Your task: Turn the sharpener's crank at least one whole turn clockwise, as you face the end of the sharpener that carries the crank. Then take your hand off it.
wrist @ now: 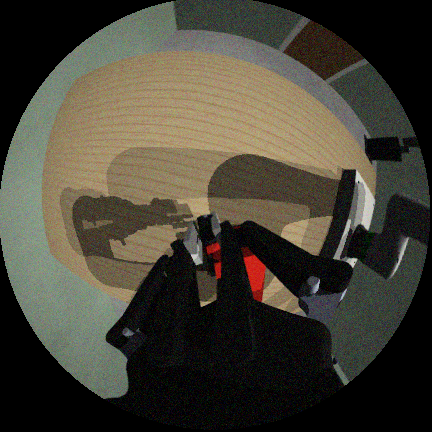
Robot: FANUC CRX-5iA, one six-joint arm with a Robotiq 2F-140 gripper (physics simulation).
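Places are measured from the arm's base along level axes (x ahead, y left, z up), in centimetres.
Pixels of known places: gripper, fingertip midpoint: [205, 224]; arm's base at its link origin: [354, 240].
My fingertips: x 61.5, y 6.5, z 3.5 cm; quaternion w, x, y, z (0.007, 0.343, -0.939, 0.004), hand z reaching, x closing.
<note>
Ahead of a thing's pixels: the offset from my fingertips to its top centre. "spot": to the spot under its first point. Level surfaces: height alone.
The red sharpener @(spot: dx -8.6, dy +4.0, dz +4.2 cm) [255, 272] stands on the wooden table, in the lower middle of the wrist view, largely hidden behind my fingers. A small black piece at its upper left, which looks like the crank's handle @(spot: dx +0.5, dy -0.8, dz +3.0 cm) [204, 225], sits between my fingertips. My gripper [205, 224] is shut on it, with pale metallic surfaces on both sides of the black piece. The crank's arm and its exact angle are hidden by the fingers.
The wooden table @(dz -8.6 cm) [175, 100] carries broad shadows of the arm and gripper. A black and white block [365, 200] stands at its right edge, beside a dark grey curved part [400, 235]. A black object [384, 148] shows at the far right.
</note>
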